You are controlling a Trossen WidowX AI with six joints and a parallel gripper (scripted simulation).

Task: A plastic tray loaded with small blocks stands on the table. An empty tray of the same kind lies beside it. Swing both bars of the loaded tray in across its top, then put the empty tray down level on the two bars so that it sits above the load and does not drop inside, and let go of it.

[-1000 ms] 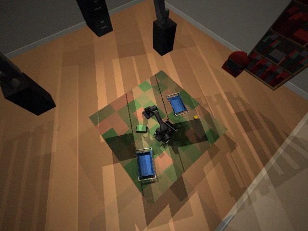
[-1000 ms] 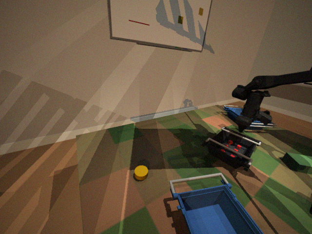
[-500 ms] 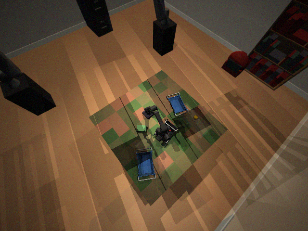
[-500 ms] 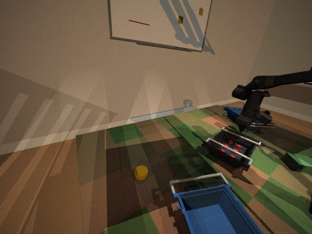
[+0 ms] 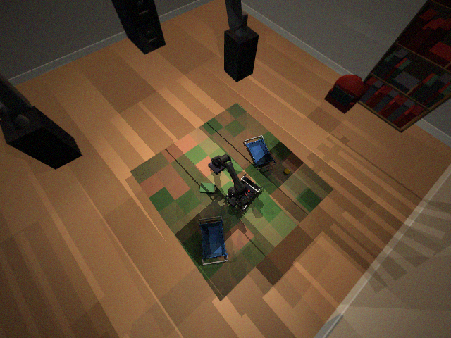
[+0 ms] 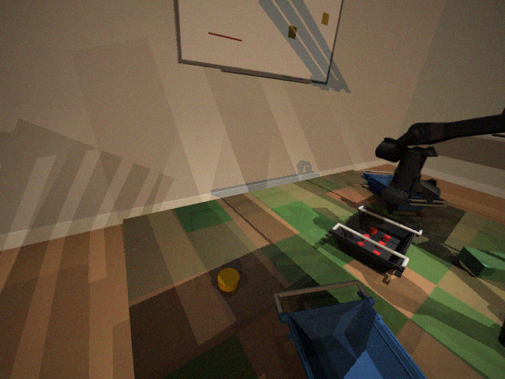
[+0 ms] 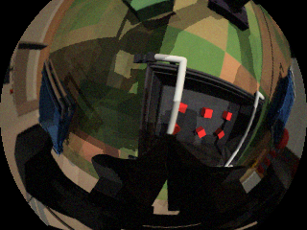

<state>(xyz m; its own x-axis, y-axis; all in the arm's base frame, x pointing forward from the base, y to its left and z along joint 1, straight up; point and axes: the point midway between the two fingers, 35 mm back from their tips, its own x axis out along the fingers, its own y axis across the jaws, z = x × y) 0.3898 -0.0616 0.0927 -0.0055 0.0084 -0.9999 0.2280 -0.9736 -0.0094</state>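
The blue tray lies 450 mm to the left of my gripper tip, 240 mm behind it and 40 mm below it. Round my gripper tip: yellow disc: 540 mm to the left, 80 mm below, 50 mm ahead; then green block: 240 mm behind, 140 mm to the right, 60 mm below.
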